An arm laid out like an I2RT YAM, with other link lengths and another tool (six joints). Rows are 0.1 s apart.
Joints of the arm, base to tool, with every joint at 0 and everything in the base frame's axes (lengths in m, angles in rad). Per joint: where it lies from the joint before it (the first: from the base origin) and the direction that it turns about. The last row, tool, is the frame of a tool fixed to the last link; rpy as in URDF.
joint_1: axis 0 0 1 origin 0 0 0.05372
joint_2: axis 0 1 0 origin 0.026 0.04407 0.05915
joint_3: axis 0 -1 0 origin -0.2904 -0.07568 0
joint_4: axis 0 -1 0 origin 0.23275 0.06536 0.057
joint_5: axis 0 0 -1 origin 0.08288 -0.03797 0.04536
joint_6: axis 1 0 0 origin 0.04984 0 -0.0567
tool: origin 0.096 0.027 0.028 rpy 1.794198 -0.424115 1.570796
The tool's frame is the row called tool.
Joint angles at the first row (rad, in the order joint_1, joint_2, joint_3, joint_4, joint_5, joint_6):
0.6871, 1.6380, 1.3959, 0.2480, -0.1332, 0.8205
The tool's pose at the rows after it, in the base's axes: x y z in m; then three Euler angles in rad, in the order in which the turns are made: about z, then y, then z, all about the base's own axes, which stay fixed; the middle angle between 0 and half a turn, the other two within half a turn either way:
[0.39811 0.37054 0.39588 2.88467 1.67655 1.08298]
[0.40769 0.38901 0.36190 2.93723 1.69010 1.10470]
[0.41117 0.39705 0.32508 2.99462 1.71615 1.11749]
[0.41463 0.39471 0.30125 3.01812 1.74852 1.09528]
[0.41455 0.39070 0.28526 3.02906 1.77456 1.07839]
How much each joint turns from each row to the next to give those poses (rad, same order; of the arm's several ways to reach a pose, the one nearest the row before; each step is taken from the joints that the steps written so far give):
0.0399, 0.1059, 0.0260, 0.0265, -0.0064, 0.0461
0.0154, 0.0783, -0.0198, 0.0733, -0.0030, 0.0445
0.0092, 0.0476, -0.0551, 0.0646, -0.0001, 0.0445
0.0001, 0.0185, -0.0414, 0.0232, 0.0245, 0.0139
-0.0001, 0.0031, -0.0384, 0.0138, 0.0184, 0.0046

